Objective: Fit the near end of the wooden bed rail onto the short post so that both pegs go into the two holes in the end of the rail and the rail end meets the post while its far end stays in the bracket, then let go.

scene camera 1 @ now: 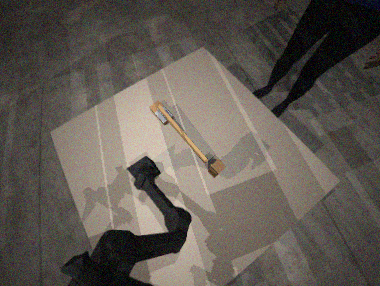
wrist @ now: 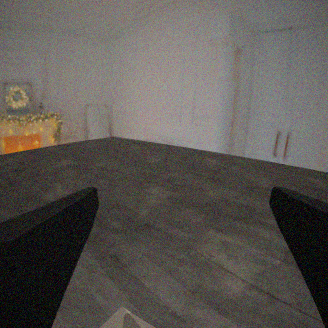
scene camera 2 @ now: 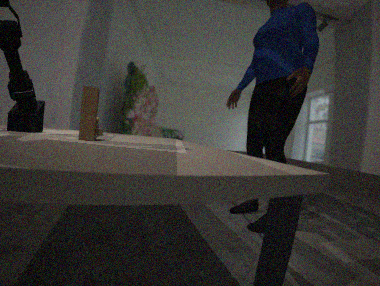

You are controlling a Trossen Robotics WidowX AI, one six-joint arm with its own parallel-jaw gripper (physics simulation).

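Frame: origin at the arm's base, x ahead, y left, z up, level; centimetres.
Seen in the pictures: gripper, fingertip midpoint: (wrist: 185,196); arm's base, origin of the base link: (scene camera 1: 145,170) (scene camera 2: 28,108).
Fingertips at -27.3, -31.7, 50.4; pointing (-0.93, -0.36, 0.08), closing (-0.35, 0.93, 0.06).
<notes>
Offsets run from my fingertips to a thing's middle, as dx, dy, dz. "pt": to the spot under its first point. Level surfaces: height alone.
The wooden rail @(+55.8, +35.9, -55.4) (scene camera 1: 184,135) runs diagonally across the table. Its lower end is at the dark bracket @(pt +53.2, +9.7, -42.5) (scene camera 1: 211,161) beside a wooden post @(pt +52.9, +6.9, -42.5) (scene camera 1: 217,168) (scene camera 2: 89,113), which stands upright in the second scene view. Its upper end overlaps the other wooden post (scene camera 1: 154,107); grey pieces lie on both sides there. The pegs and holes are too small to see, so I cannot tell if that end is seated. In the second scene view the rail is largely hidden behind the post. My gripper (wrist: 185,196) is open and empty, held well away from the rail and pointing past the table.
The black arm (scene camera 1: 160,200) (scene camera 2: 15,65) rises from its base (scene camera 1: 144,166) (scene camera 2: 25,117) on the table @(dz -60.5) (scene camera 1: 135,92) (scene camera 2: 240,167), left of the rail. A table corner @(pt -23.1, -21.1, -60.5) (wrist: 125,320) shows low in the wrist view. A person (scene camera 1: 310,50) (scene camera 2: 280,75) stands beyond the table.
</notes>
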